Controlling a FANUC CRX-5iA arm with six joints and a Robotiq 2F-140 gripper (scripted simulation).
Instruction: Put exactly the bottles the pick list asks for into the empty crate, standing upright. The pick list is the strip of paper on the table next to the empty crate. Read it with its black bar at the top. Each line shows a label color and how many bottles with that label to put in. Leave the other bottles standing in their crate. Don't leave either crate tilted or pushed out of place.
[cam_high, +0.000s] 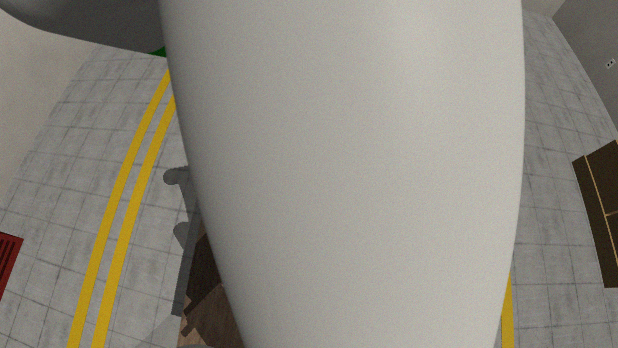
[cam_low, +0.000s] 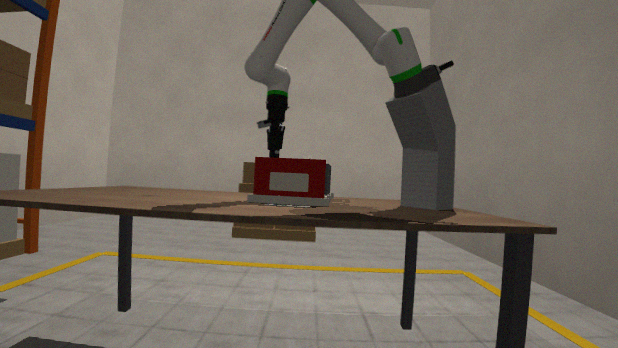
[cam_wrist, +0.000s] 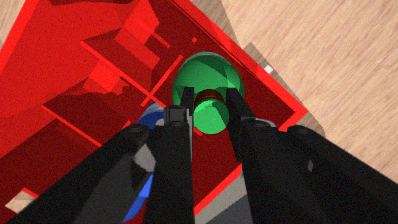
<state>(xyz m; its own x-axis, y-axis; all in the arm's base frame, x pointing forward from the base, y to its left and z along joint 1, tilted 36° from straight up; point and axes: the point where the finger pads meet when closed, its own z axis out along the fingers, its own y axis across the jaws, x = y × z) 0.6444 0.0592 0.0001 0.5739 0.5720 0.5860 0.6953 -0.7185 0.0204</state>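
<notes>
The white-label bottle lies 15 cm behind my hand, 26 cm to the right of it and 9 cm below it. Also, from my hand: red crate 10 cm behind, 2 cm to the left, 10 cm below; green-label bottle 8 cm below; blue-label bottle 9 cm behind, 2 cm to the right, 9 cm below.
</notes>
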